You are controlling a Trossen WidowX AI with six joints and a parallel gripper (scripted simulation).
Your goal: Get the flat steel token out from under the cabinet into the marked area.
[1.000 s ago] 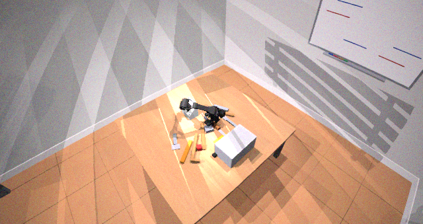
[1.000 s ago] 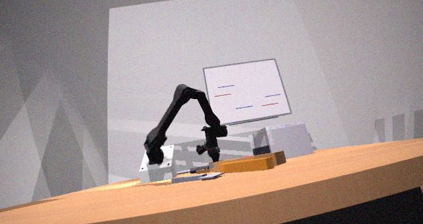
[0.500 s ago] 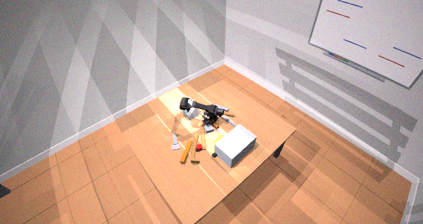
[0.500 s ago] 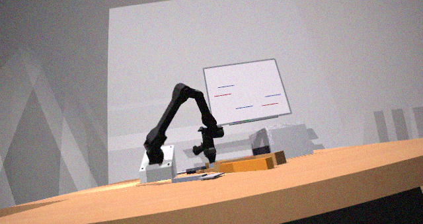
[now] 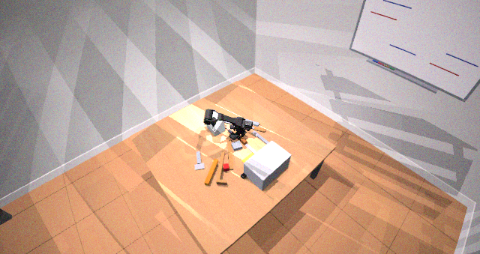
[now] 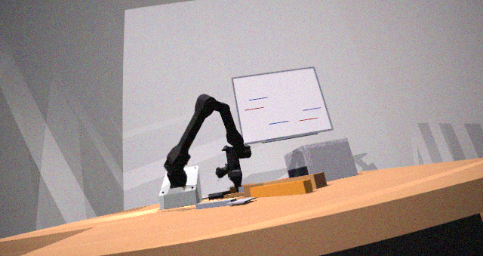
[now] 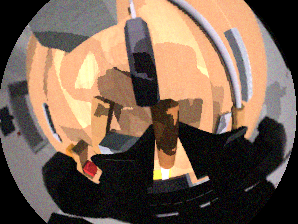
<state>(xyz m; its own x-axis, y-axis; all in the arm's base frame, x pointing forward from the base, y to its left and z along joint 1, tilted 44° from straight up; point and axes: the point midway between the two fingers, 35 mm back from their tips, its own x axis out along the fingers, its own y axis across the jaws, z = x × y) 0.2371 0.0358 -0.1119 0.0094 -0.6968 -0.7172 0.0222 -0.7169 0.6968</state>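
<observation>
My gripper tip is now 70 mm to the left of the grey block, 50 mm short of it and 10 mm below it. The rest, counted from my gripper tip: thin wooden stick (160 mm to the right, 80 mm ahead); then red block (270 mm to the right, 170 mm ahead, 10 mm above); then grey bar (200 mm to the left, 100 mm behind).
</observation>
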